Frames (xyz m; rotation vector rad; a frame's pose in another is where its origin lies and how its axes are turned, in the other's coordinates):
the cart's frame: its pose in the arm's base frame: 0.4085 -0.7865 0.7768 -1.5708 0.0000 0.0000
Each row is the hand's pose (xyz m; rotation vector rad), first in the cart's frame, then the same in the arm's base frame.
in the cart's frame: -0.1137 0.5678 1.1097 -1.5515 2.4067 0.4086
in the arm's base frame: 0.2948 0.3232 0.2090 1.2393 -1.8232 1.2940
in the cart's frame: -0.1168 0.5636 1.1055 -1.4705 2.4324 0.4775
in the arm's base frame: 0.2917 0.3190 0.2132 1.2128 -1.9114 1.2841
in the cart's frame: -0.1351 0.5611 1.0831 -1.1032 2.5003 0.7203
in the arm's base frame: 0.2734 0.2966 0.2157 1.0951 -2.2716 1.2555
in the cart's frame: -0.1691 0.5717 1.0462 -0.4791 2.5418 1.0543
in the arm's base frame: 0.2394 0.2597 0.2051 -0.7588 2.8112 -1.1628
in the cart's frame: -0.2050 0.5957 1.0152 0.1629 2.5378 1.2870
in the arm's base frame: 0.2035 0.2287 0.1811 -0.1809 2.7084 -0.8857
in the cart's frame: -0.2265 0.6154 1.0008 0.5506 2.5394 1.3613
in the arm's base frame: 0.1820 0.2143 0.1614 0.1631 2.6065 -0.7872
